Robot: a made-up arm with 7 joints. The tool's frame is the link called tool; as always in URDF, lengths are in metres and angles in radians. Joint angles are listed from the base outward. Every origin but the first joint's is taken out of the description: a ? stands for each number. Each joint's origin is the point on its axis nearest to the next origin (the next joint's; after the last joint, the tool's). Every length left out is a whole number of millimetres.
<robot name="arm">
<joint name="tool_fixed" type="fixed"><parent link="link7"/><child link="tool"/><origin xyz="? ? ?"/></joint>
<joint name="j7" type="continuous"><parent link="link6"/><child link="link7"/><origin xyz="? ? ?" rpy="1.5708 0 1.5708"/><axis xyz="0 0 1"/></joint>
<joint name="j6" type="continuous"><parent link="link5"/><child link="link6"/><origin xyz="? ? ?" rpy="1.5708 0 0"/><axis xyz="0 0 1"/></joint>
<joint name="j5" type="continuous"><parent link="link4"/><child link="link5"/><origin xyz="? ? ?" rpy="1.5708 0 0"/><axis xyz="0 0 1"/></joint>
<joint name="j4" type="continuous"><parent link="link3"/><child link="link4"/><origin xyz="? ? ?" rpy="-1.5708 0 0"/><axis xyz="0 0 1"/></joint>
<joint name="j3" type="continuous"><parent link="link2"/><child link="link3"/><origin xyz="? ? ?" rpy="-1.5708 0 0"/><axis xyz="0 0 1"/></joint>
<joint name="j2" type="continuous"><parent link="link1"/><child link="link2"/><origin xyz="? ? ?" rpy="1.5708 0 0"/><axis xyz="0 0 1"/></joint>
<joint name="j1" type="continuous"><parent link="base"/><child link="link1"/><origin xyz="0 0 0.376"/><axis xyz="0 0 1"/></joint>
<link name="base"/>
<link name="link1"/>
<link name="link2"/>
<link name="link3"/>
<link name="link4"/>
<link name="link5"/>
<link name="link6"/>
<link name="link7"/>
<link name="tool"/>
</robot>
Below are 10 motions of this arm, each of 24 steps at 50 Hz.
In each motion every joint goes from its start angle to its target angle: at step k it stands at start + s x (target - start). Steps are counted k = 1, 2, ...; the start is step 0. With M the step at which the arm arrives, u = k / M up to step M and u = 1 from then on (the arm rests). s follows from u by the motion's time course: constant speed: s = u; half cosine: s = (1 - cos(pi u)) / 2; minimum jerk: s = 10 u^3 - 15 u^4 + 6 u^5.
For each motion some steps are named. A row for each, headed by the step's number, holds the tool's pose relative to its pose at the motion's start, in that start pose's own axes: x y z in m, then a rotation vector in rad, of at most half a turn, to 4 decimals.
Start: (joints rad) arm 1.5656 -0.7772 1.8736 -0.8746 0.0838 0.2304 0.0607
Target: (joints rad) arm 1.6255 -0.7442 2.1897 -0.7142 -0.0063 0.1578 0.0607
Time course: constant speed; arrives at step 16
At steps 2, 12, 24:
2: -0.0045 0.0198 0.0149 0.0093 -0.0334 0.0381
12: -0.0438 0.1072 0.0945 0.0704 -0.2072 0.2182
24: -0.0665 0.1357 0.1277 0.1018 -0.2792 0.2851

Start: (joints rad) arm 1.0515 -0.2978 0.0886 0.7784 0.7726 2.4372 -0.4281
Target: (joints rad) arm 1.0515 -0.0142 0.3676 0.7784 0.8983 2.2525 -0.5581
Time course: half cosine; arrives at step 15
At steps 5, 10, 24:
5: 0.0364 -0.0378 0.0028 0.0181 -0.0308 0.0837
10: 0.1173 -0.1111 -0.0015 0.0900 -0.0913 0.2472
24: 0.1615 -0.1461 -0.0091 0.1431 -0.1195 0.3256

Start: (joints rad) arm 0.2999 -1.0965 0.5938 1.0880 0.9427 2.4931 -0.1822
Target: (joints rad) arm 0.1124 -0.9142 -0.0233 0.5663 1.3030 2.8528 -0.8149
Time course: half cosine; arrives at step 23
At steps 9, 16, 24:
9: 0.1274 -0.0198 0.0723 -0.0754 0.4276 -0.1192
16: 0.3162 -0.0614 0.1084 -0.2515 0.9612 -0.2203
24: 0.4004 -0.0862 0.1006 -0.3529 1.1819 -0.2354

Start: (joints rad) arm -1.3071 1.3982 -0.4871 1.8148 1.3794 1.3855 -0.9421
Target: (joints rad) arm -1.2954 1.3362 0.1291 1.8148 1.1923 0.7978 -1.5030
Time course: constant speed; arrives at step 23
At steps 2, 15, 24:
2: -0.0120 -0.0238 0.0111 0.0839 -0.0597 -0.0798
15: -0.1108 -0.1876 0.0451 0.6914 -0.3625 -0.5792
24: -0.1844 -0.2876 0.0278 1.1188 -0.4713 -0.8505

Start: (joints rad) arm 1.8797 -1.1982 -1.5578 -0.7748 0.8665 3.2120 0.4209
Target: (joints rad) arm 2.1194 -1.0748 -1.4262 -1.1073 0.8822 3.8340 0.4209
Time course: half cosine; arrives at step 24
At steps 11, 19, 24:
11: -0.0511 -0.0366 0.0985 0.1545 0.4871 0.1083
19: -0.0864 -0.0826 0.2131 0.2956 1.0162 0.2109
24: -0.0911 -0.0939 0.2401 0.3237 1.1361 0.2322

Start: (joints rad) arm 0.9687 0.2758 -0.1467 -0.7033 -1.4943 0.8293 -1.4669
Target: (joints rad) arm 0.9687 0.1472 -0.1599 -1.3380 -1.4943 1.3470 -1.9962
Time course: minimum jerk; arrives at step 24
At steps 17, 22, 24:
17: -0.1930 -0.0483 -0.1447 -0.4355 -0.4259 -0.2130
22: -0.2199 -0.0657 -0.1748 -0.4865 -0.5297 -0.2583
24: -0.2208 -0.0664 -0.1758 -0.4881 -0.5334 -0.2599

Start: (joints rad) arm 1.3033 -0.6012 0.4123 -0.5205 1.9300 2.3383 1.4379
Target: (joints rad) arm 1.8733 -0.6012 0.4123 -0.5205 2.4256 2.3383 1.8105
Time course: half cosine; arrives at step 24
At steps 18, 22, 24:
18: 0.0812 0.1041 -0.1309 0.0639 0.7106 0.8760
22: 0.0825 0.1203 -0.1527 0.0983 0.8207 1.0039
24: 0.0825 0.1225 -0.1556 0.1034 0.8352 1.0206

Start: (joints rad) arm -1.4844 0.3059 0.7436 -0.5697 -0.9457 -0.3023 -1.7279
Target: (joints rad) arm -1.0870 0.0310 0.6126 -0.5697 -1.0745 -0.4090 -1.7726
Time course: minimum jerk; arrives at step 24
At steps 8, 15, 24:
8: -0.0181 0.0065 0.0643 0.0994 0.0106 0.0139
15: -0.0327 0.0047 0.2229 0.3425 0.0471 0.0142
24: -0.0227 -0.0056 0.3044 0.4689 0.0720 -0.0052

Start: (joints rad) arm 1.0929 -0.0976 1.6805 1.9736 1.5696 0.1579 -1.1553
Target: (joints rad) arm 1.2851 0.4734 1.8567 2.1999 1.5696 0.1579 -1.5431
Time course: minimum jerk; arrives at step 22
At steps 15, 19, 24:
15: -0.1872 0.0407 0.0740 -0.1061 -0.5702 -0.1532
19: -0.2250 0.0476 0.0683 -0.1200 -0.6889 -0.1833
24: -0.2294 0.0484 0.0672 -0.1216 -0.7034 -0.1869

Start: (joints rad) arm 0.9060 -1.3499 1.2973 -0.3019 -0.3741 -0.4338 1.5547
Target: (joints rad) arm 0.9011 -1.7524 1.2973 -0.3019 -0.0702 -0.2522 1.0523
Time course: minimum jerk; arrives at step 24
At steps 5, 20, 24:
5: 0.0169 -0.0042 0.0130 -0.0025 -0.0194 -0.0193
20: 0.2551 -0.0037 0.1987 0.0657 -0.2700 -0.2351
24: 0.2643 -0.0014 0.2061 0.0720 -0.2782 -0.2416

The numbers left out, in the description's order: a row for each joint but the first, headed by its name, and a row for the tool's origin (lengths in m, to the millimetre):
tool: 0 0 0
j7: 0.011 0.078 0
j6: 0 -0.09 0
j5: -0.026 -0.498 0
j4: 0.017 0.058 0
j3: 0 0.307 0
j2: 0 -0.047 0

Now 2 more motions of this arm.
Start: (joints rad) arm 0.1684 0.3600 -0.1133 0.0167 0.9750 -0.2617 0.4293
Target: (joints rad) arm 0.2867 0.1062 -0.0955 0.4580 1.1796 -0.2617 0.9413
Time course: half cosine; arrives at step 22
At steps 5, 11, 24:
5: 0.0204 0.0420 0.0366 0.0313 -0.0673 0.1210
11: 0.0547 0.1704 0.1612 0.1048 -0.2850 0.4966
24: 0.0320 0.3255 0.3403 0.1434 -0.5952 0.9913

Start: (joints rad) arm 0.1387 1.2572 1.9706 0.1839 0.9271 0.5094 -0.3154
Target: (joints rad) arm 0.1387 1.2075 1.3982 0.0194 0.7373 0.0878 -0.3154
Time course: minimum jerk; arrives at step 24
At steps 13, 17, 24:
13: 0.0463 -0.0132 -0.0687 -0.3337 -0.2338 -0.1921
17: 0.0621 -0.0269 -0.0941 -0.5058 -0.3504 -0.2483
24: 0.0693 -0.0359 -0.1062 -0.6068 -0.4167 -0.2700

